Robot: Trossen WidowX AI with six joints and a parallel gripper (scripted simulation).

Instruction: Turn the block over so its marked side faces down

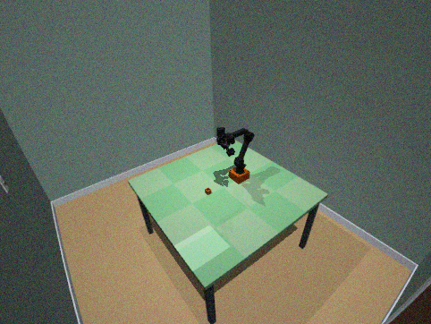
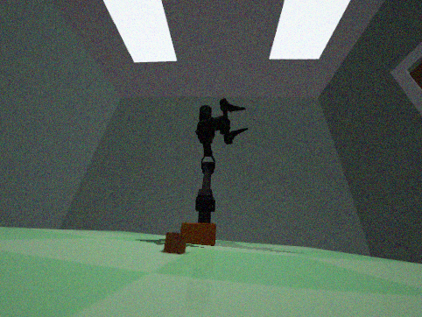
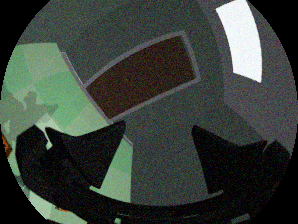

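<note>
Now: the block 10 cm ahead of my gripper tip, 19 cm to the right of it and 45 cm below it.
</note>
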